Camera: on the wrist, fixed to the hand. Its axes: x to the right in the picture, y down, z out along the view.
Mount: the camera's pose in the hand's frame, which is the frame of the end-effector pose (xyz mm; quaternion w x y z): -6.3 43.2 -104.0 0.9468 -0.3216 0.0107 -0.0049
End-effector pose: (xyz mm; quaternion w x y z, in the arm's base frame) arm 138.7 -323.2 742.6 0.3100 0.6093 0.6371 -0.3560
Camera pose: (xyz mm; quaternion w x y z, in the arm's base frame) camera 186.2 -240.1 802.2 0.4809 0.4779 0.7240 -0.1272
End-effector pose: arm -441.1 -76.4 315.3 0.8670 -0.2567 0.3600 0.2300
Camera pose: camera -522.9 -108.3 244.6 0.7356 -0.5261 0.2749 0.3265
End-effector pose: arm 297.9 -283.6 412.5 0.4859 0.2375 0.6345 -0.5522
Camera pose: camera 299.9 -173.3 389.2 0.5269 0.0714 0.7847 -0.3186
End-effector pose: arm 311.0 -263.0 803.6 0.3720 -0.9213 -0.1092 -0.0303
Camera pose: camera 317.2 -366.3 848.4 0.0569 -0.9911 -0.0942 -0.0755
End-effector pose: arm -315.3 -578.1 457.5 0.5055 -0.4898 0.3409 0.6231
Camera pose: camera -329.2 -686.7 430.6 0.3205 -0.6347 0.1254 0.6919
